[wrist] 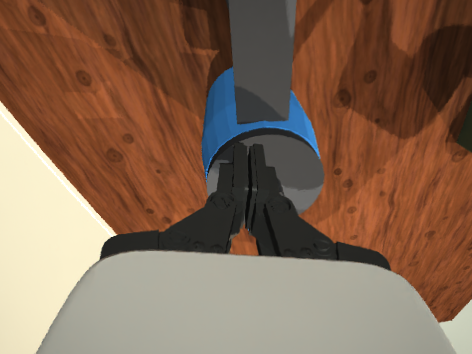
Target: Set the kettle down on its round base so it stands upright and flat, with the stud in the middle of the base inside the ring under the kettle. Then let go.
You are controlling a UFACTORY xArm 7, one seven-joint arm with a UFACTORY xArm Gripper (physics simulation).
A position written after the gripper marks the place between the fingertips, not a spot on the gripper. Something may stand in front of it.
Note:
In view: the gripper [245, 163] and a kettle [252, 102].

